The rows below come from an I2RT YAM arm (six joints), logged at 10 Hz.
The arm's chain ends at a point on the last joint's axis. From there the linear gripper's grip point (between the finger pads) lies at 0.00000 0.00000 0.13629 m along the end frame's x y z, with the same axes.
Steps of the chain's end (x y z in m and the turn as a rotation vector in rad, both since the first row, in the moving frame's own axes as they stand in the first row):
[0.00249 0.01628 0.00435 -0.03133 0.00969 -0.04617]
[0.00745 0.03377 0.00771 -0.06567 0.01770 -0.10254]
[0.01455 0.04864 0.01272 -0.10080 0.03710 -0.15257]
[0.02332 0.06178 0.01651 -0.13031 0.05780 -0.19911]
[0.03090 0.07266 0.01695 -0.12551 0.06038 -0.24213]
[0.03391 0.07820 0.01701 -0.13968 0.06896 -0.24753]
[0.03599 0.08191 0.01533 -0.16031 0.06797 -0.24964]
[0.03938 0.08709 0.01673 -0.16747 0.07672 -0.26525]
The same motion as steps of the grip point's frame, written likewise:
[0.00391 0.02052 0.00428 -0.03133 0.00969 -0.04617]
[0.01031 0.04257 0.00740 -0.06567 0.01770 -0.10254]
[0.02062 0.06191 0.01194 -0.10080 0.03710 -0.15257]
[0.03288 0.07858 0.01513 -0.13031 0.05780 -0.19911]
[0.04108 0.08855 0.01564 -0.12551 0.06038 -0.24213]
[0.04551 0.09581 0.01537 -0.13968 0.06896 -0.24753]
[0.04782 0.10228 0.01328 -0.16031 0.06797 -0.24964]
[0.05266 0.10815 0.01444 -0.16747 0.07672 -0.26525]

